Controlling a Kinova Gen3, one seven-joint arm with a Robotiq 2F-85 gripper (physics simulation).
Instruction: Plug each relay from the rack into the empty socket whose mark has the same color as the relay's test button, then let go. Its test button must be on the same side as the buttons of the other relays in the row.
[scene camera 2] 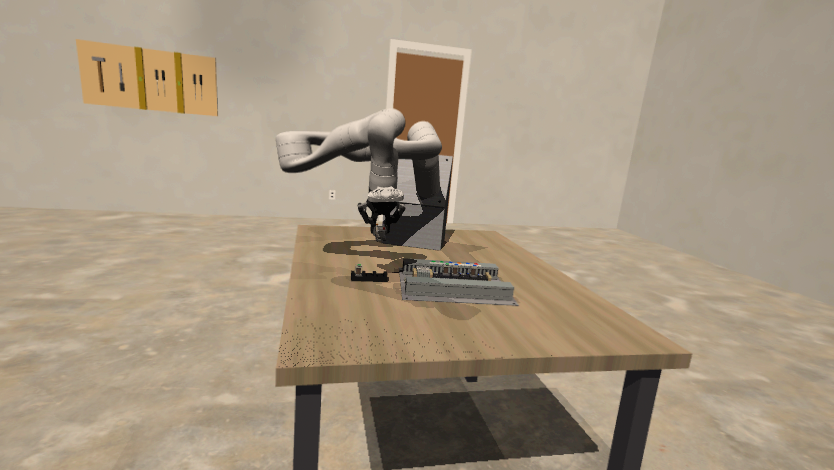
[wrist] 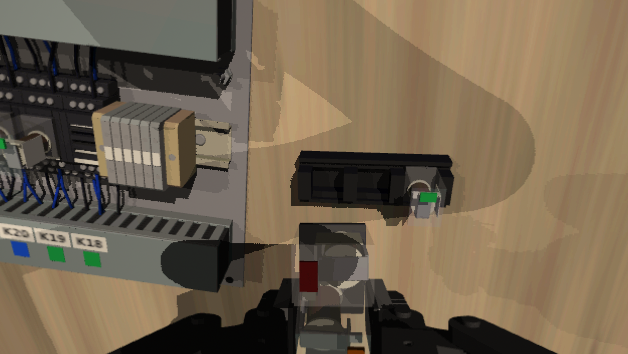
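My gripper is shut on a clear relay with a red test button, which shows at its left side in the wrist view. It holds the relay in the air over the table, apart from the rack and panel. The black rack holds a relay with a green button in its right slot in the wrist view; its other two slots are empty. The socket row is cut off at left; a seated relay shows there. Green marks sit under K19 and K18, a blue mark under K20.
Grey and tan terminal blocks stand on the rail beside the sockets. Grey wire ducts run along both long sides of the panel. The panel stands on the wooden table, beside the rack. Blue and black wires run between sockets and ducts.
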